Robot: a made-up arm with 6 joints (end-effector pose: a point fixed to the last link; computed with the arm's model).
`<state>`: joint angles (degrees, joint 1 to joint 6).
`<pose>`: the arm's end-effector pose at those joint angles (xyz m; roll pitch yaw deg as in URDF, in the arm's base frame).
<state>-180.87 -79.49 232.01 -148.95 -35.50 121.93</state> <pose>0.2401 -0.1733 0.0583 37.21 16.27 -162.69</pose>
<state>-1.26 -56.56 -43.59 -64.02 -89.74 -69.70</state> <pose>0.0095 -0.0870 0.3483 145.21 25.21 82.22</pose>
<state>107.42 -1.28 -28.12 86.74 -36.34 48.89</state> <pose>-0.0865 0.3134 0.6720 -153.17 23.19 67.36</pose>
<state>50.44 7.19 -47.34 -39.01 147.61 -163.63</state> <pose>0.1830 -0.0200 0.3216 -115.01 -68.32 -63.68</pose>
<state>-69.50 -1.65 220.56 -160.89 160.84 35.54</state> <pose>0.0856 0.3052 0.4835 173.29 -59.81 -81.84</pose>
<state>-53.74 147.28 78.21 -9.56 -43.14 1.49</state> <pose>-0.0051 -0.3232 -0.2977 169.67 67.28 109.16</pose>
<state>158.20 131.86 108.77 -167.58 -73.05 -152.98</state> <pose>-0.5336 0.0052 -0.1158 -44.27 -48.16 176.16</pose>
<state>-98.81 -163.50 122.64 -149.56 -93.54 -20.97</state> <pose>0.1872 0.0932 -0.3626 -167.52 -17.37 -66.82</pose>
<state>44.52 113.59 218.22 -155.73 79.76 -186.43</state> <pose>0.1111 0.3624 0.4094 12.93 -23.49 18.35</pose>
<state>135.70 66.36 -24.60 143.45 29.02 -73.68</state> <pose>-0.4236 0.1912 0.1326 74.83 60.20 -79.85</pose>
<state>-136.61 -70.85 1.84 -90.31 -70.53 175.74</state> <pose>0.0467 0.0426 0.5835 -157.44 -18.65 -52.32</pose>
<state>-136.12 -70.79 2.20 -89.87 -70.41 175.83</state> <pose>0.0459 0.0448 0.5853 -157.84 -18.66 -52.19</pose>
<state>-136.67 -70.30 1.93 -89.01 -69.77 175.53</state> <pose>0.0417 0.0440 0.5845 -156.71 -18.93 -54.02</pose>
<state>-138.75 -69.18 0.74 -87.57 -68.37 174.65</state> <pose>0.0324 0.0396 0.5800 -153.32 -19.43 -58.74</pose>
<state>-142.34 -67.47 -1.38 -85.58 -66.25 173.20</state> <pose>0.0183 0.0334 0.5708 -147.76 -19.85 -66.35</pose>
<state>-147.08 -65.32 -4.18 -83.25 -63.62 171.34</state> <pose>0.0014 0.0287 0.5576 -140.72 -19.77 -76.10</pose>
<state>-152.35 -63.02 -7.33 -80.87 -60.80 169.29</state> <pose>-0.0153 0.0275 0.5415 -133.24 -18.96 -86.66</pose>
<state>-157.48 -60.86 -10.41 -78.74 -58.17 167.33</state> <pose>-0.0289 0.0299 0.5247 -126.42 -17.52 -96.58</pose>
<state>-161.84 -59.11 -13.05 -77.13 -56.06 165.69</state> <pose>-0.0380 0.0340 0.5099 -120.99 -15.89 -104.60</pose>
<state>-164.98 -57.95 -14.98 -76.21 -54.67 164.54</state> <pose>-0.0428 0.0374 0.4987 -117.29 -14.59 -110.02</pose>
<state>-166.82 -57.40 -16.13 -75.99 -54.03 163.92</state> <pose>-0.0445 0.0388 0.4919 -115.22 -13.90 -112.83</pose>
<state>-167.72 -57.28 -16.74 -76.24 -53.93 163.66</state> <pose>-0.0447 0.0385 0.4881 -114.22 -13.68 -113.82</pose>
